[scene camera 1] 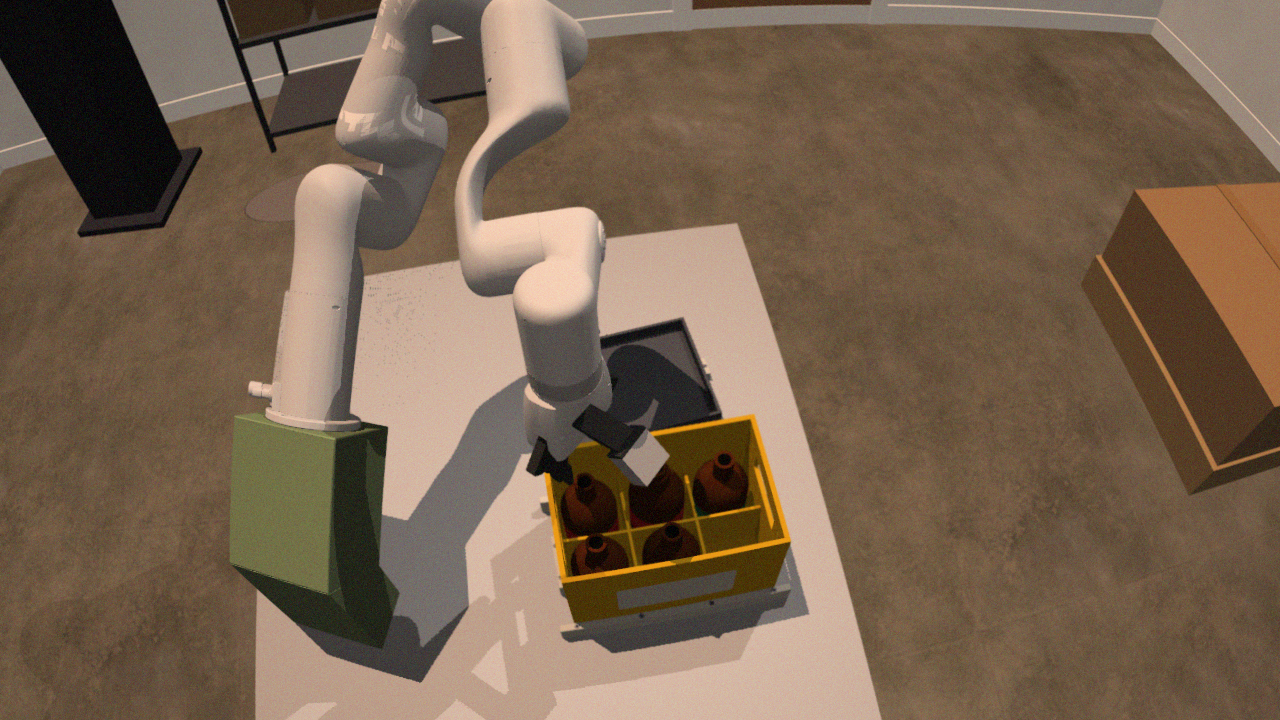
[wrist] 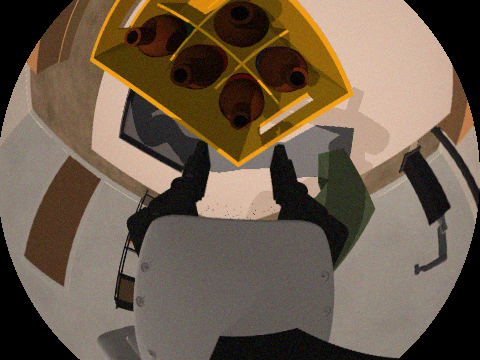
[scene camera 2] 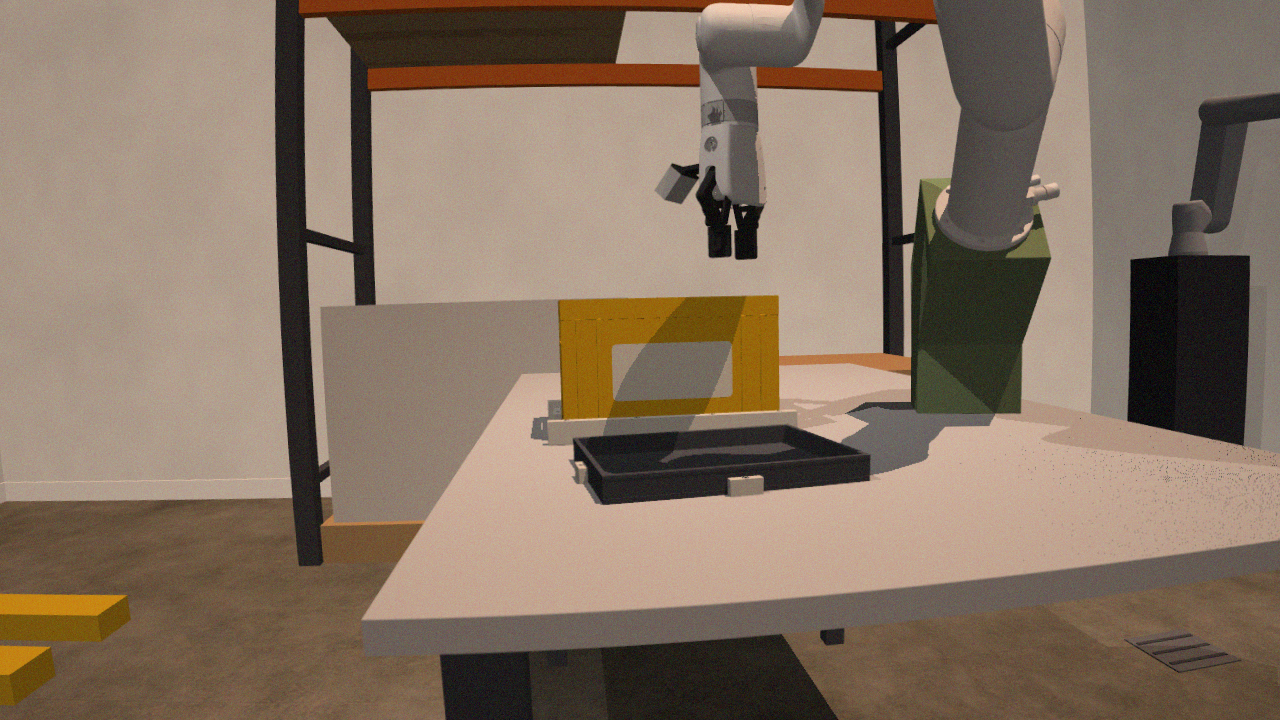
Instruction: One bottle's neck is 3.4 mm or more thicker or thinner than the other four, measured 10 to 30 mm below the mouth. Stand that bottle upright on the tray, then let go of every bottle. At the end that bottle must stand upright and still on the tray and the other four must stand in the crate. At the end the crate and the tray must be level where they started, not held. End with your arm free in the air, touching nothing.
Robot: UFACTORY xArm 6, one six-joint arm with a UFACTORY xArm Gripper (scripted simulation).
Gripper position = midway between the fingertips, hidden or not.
Observation:
I see my gripper (scene camera 2: 733,258), a dark tray (scene camera 2: 792,458), a glass bottle (scene camera 1: 662,501), a yellow crate (scene camera 2: 631,357), a glass bottle (scene camera 1: 592,509) and a glass bottle (scene camera 1: 663,545).
The dark tray also shows in scene camera 1 (scene camera 1: 662,384) and in the wrist view (wrist: 144,126). The yellow crate also shows in scene camera 1 (scene camera 1: 735,563) and in the wrist view (wrist: 328,85). My gripper shows as well in scene camera 1 (scene camera 1: 578,457) and in the wrist view (wrist: 240,154).

